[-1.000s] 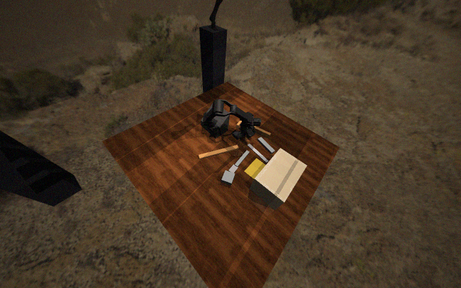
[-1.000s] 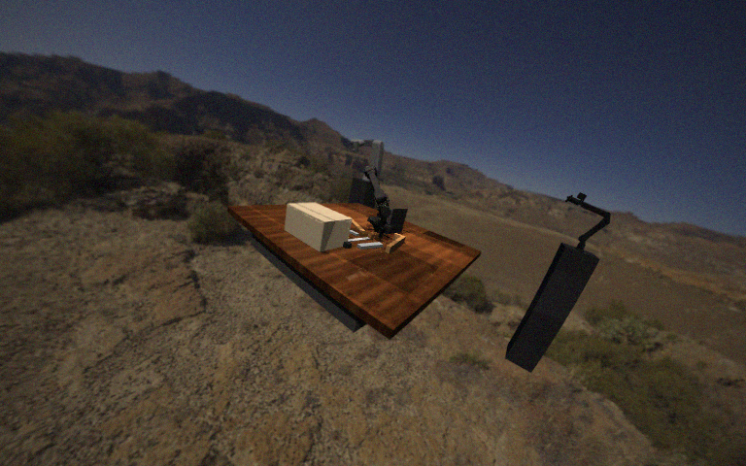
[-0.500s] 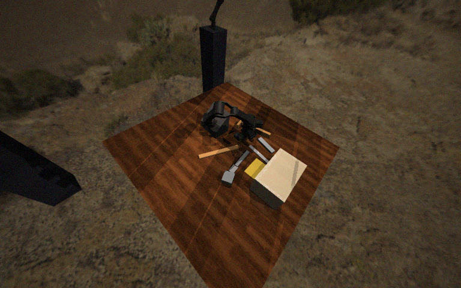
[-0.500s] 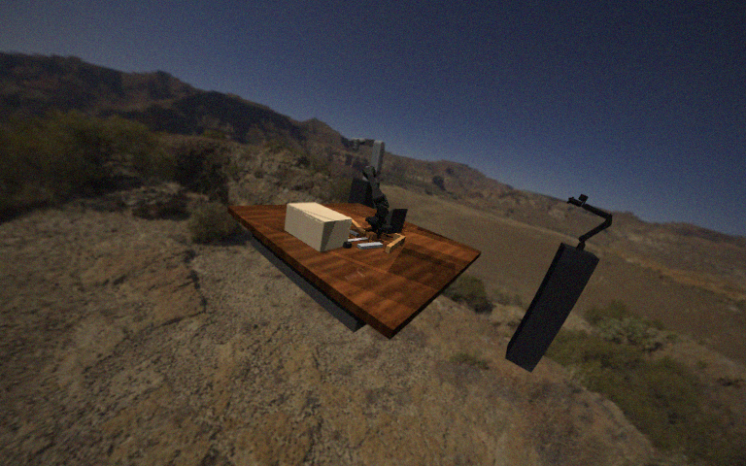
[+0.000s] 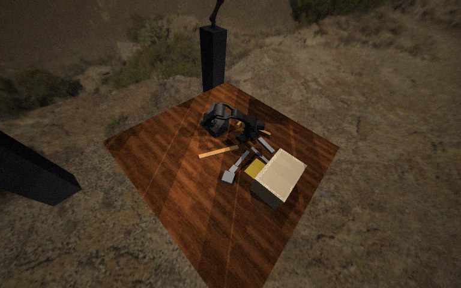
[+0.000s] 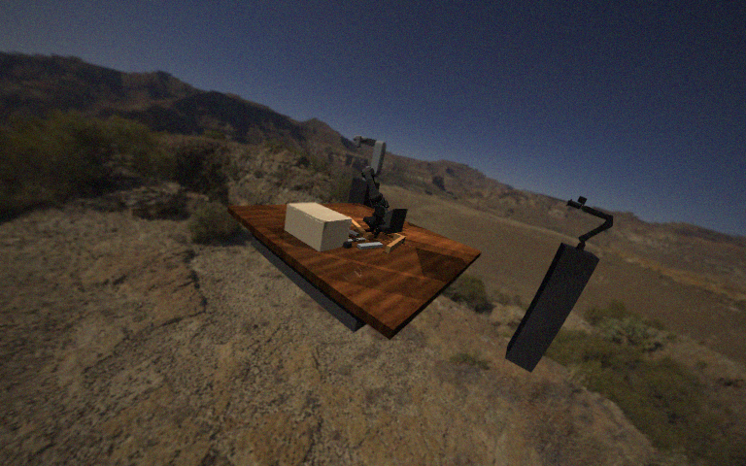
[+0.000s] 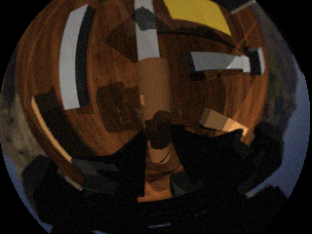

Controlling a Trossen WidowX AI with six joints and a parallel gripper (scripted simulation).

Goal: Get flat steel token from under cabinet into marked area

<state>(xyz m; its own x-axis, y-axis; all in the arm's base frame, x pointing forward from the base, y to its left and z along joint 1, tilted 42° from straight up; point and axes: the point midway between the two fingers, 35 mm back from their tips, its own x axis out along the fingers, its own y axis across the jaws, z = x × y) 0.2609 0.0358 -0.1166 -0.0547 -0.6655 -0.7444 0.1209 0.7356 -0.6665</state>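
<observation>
The grey bar lies 140 mm ahead of my gripper tip and 90 mm to the left of it. The rest, counted from my gripper tip: wooden stick (220 mm to the right, 70 mm behind); then grey block (330 mm to the right, 120 mm ahead, 10 mm above); then grey scraper (200 mm to the right, 90 mm ahead).
</observation>
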